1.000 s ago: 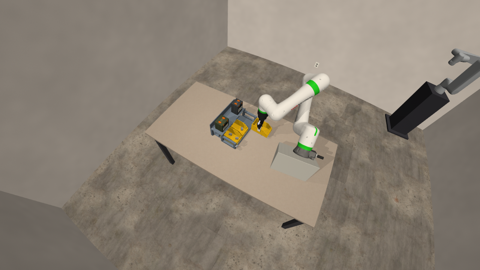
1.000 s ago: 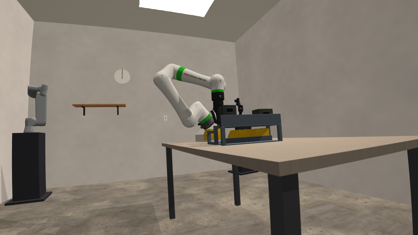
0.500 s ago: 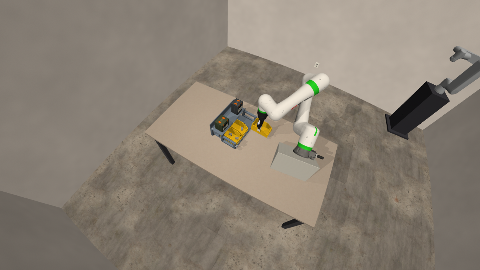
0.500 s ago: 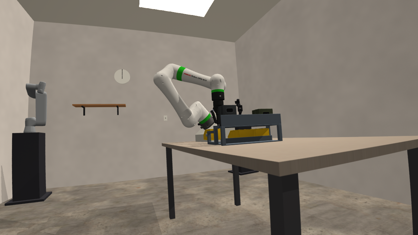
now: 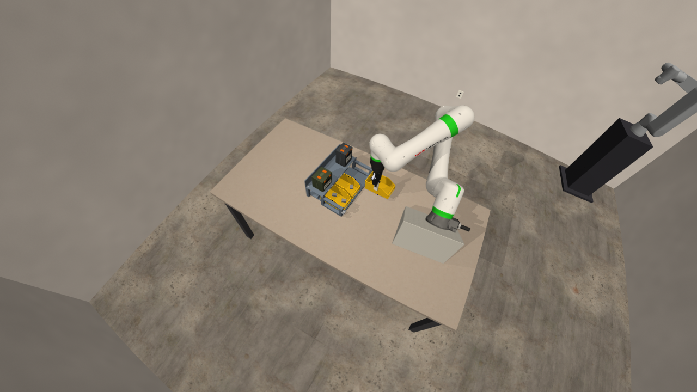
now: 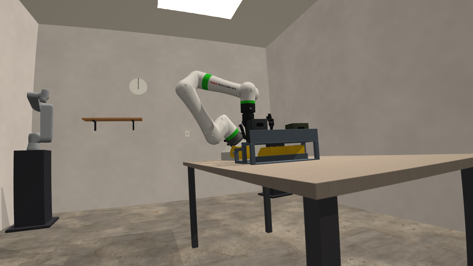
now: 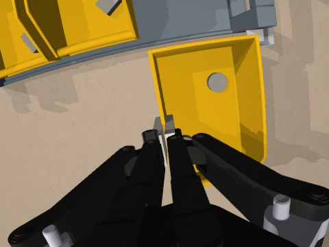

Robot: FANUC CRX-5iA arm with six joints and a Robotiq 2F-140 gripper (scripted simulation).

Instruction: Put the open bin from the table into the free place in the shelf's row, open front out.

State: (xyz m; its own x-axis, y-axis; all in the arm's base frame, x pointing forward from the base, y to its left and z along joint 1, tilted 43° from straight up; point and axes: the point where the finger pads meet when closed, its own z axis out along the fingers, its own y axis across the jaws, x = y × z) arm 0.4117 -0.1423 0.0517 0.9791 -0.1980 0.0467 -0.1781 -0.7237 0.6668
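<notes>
Right now the shelf lip is 10 cm below my hand, 10 cm ahead of it and 5 cm to the left of it. Round my hand: grey shelf floor (23 cm ahead, 10 cm below, 2 cm to the left).
</notes>
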